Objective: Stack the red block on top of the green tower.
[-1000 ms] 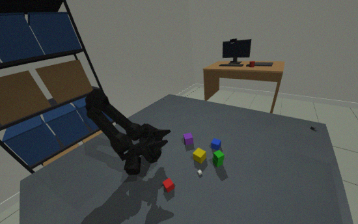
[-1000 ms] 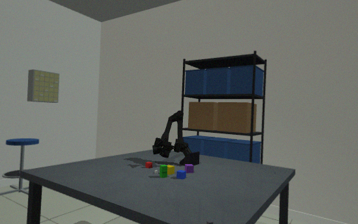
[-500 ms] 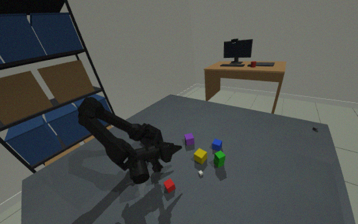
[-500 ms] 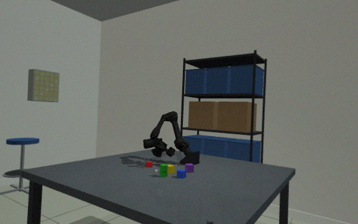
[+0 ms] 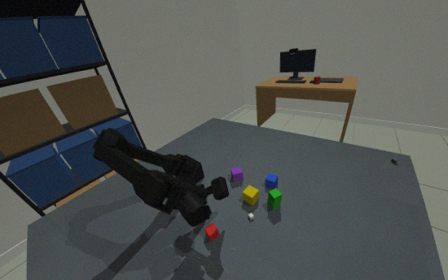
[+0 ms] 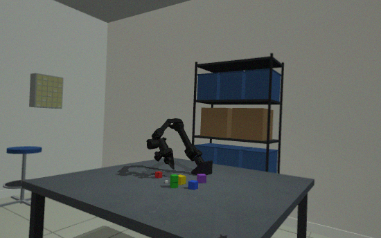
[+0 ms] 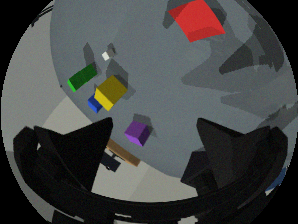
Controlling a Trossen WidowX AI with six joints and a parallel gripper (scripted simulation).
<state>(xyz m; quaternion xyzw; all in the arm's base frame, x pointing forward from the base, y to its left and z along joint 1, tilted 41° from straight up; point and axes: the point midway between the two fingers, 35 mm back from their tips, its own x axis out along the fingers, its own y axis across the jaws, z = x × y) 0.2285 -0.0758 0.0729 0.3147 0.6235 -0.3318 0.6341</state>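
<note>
Now: gripper tip 40 mm short of the red block, 90 mm to the left of it and 50 mm above it. Also, from my gripper tip: yellow block 80 mm ahead, 110 mm to the left, 50 mm below; then small white cube 120 mm ahead, 30 mm to the left, 60 mm below; then purple block 30 mm behind, 190 mm to the left, 50 mm below.
</note>
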